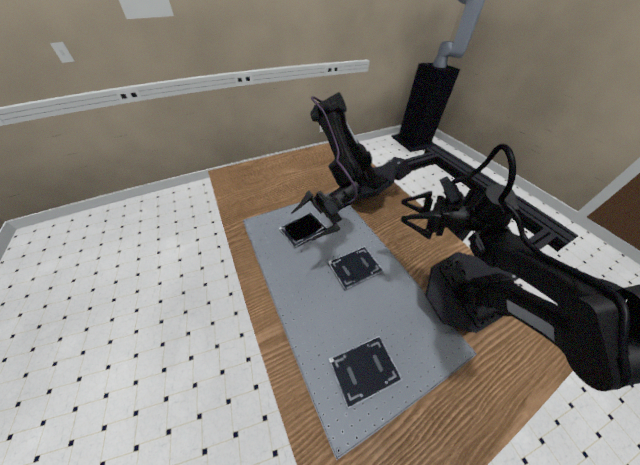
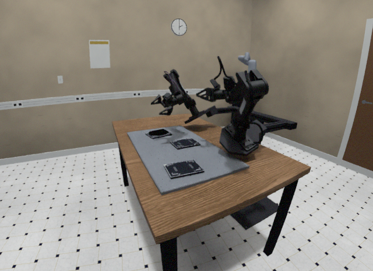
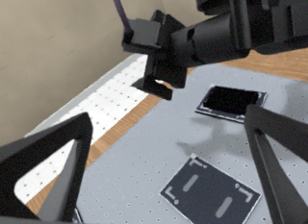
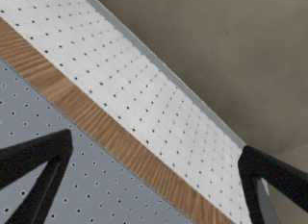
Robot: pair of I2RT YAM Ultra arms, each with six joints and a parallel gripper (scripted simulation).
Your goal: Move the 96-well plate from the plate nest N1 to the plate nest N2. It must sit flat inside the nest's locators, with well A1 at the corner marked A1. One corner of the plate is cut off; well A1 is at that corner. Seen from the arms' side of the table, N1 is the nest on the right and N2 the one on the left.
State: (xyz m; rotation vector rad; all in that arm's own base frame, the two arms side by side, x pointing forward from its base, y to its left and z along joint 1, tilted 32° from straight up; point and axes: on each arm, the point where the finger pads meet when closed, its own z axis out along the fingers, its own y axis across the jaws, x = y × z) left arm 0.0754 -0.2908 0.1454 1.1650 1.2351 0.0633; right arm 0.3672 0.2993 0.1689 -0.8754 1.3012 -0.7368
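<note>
Now: right hand 220 mm above the black 96-well plate, 180 mm to the left of it and 50 mm past it.
</note>
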